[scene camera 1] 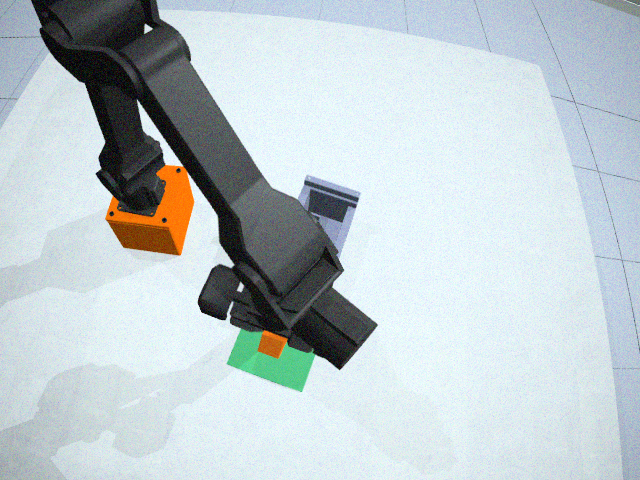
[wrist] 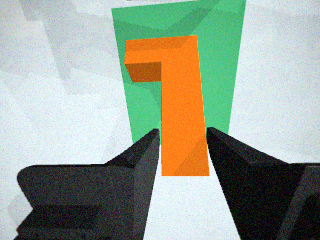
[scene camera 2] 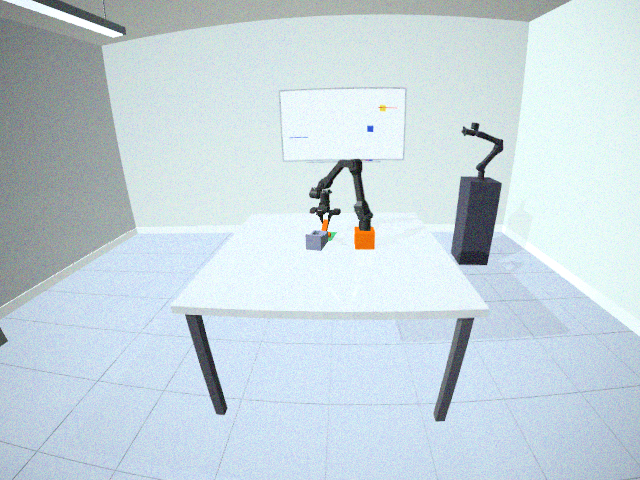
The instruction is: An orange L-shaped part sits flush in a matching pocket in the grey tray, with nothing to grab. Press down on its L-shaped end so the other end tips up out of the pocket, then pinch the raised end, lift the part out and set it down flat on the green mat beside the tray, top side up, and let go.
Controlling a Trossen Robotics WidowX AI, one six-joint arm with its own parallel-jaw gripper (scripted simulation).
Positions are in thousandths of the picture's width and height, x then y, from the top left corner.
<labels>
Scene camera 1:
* gripper: 434, 693
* green mat: 455, 770
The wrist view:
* gripper: 570, 556
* orange l-shaped part: 545, 256
</labels>
